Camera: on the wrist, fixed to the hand. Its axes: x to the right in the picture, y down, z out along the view.
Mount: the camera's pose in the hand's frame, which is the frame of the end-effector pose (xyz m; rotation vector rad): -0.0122 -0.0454 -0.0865 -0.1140 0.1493 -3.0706
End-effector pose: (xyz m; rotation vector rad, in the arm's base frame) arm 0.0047 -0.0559 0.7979 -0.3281 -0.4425 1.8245
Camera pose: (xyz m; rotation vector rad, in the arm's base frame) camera 0.0848 -0.0444 0.7418 0.2678 -0.3151 -1.2141
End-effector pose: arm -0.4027 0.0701 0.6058 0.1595 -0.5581 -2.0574
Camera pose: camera -0.4032 0.0720 0.5074 -0.5414 -0.2399 1.0949
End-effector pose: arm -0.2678 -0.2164 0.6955 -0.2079 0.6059 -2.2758
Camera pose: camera -0.3163 -0.1492 0.6423 0.4361 0.0458 0.8352
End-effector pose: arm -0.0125 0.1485 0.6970 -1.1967 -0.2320 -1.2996
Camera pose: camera -0.0940 0.0977 0.6753 -0.2079 1.1146 1.5907
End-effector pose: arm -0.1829 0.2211 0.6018 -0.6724 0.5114 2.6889
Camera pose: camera -0.1217 0.2228 0.5247 -0.4878 -0.5251 -0.2758
